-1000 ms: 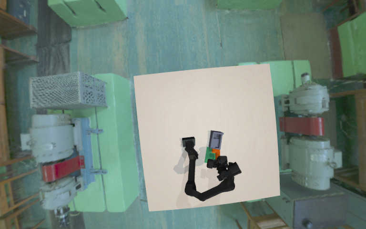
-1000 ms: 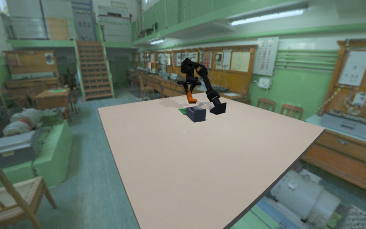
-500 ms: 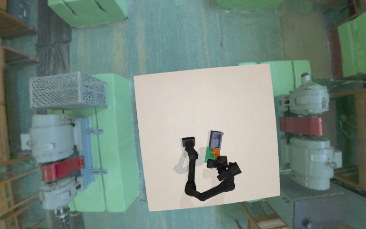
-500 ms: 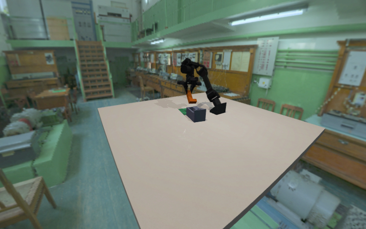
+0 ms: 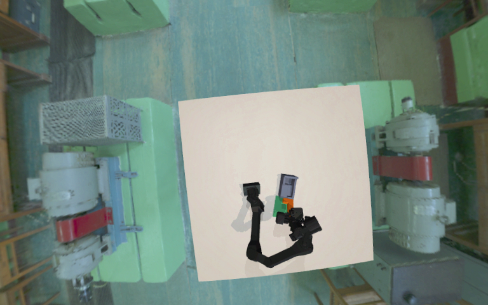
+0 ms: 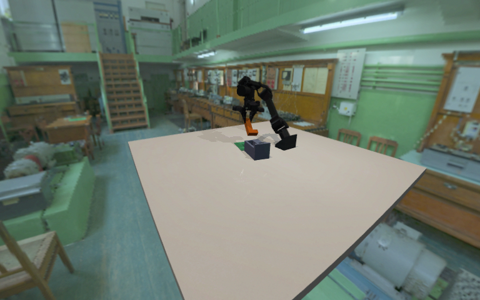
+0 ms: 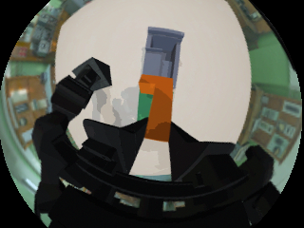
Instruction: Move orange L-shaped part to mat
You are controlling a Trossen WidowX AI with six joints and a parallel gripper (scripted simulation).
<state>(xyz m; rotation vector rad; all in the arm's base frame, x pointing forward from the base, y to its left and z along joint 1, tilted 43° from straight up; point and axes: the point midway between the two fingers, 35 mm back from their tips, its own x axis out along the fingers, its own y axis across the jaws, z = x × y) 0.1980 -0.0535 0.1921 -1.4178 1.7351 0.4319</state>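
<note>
Now: the orange L-shaped part 40 mm to the left of my gripper tip and 30 mm below it. Round my gripper tip: green mat 170 mm below, 20 mm to the right, 10 mm behind.
</note>
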